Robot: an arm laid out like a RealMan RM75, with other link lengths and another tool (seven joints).
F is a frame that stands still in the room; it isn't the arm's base.
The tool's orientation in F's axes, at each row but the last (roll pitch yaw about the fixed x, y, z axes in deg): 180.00 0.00 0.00; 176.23 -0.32 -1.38; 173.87 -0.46 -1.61; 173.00 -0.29 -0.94; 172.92 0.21 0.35; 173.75 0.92 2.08; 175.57 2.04 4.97; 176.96 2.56 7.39; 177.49 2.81 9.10; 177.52 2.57 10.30
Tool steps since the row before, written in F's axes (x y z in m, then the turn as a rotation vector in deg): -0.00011 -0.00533 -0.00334 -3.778 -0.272 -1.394; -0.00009 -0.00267 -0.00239 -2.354 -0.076 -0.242; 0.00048 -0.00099 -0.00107 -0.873 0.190 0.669; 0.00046 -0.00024 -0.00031 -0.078 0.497 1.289; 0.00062 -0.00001 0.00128 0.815 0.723 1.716; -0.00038 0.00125 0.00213 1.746 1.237 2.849; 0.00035 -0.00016 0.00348 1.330 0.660 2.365; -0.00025 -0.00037 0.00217 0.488 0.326 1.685; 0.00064 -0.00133 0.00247 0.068 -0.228 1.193; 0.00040 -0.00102 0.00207 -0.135 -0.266 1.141
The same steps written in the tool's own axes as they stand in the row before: -0.00011 0.00533 0.00334 -3.778 0.272 1.394; -0.00004 0.00251 0.00256 -2.353 0.117 0.237; 0.00050 0.00086 0.00117 -0.873 -0.092 -0.690; 0.00046 0.00019 0.00034 -0.080 -0.335 -1.340; 0.00062 0.00017 -0.00127 0.813 -0.501 -1.794; -0.00037 -0.00102 -0.00225 1.744 -0.853 -2.988; 0.00021 0.00046 -0.00346 1.297 -0.354 -2.447; -0.00039 0.00045 -0.00213 0.450 -0.170 -1.718; 0.00030 0.00152 -0.00242 -0.027 0.288 -1.182; 0.00012 0.00116 -0.00203 -0.231 0.286 -1.120
